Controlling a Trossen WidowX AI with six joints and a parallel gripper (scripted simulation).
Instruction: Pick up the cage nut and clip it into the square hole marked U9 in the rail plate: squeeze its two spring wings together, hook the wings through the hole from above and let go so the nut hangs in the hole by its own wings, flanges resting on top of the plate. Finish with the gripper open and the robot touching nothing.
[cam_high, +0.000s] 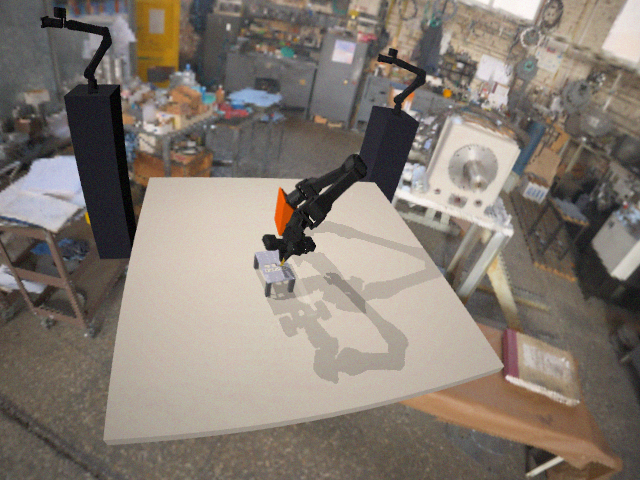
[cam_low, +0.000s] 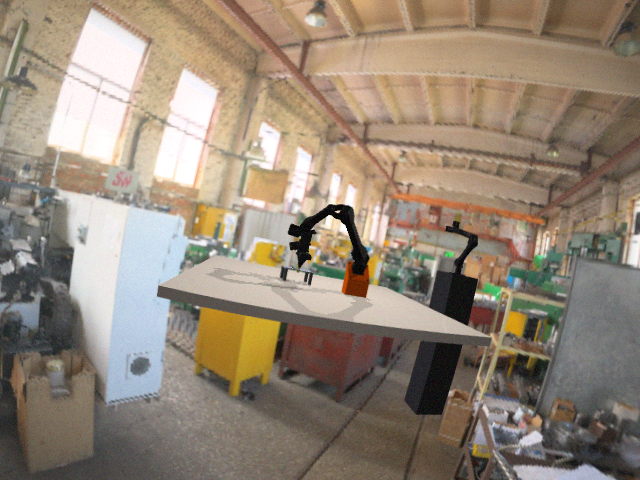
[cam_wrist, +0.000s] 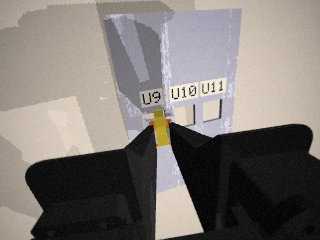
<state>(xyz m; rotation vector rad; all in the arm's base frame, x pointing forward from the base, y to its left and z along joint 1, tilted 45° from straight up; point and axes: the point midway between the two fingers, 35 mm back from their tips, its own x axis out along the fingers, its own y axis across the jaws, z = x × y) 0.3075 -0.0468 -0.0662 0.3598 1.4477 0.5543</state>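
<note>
My gripper tip is now 10 mm above the orange cage nut.
</note>
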